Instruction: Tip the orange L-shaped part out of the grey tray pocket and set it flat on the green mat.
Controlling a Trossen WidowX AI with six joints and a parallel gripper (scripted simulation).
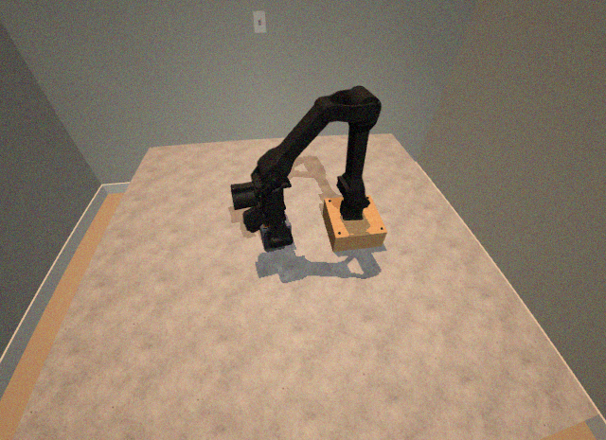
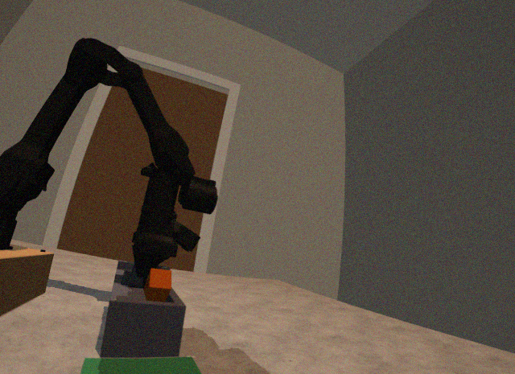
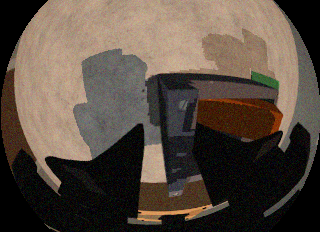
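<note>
Right now my gripper tip is 50 mm to the left of the orange L-shaped part and 10 mm short of it. Also, from my gripper tip: green mat: 220 mm to the right, 60 mm below, 50 mm ahead.
</note>
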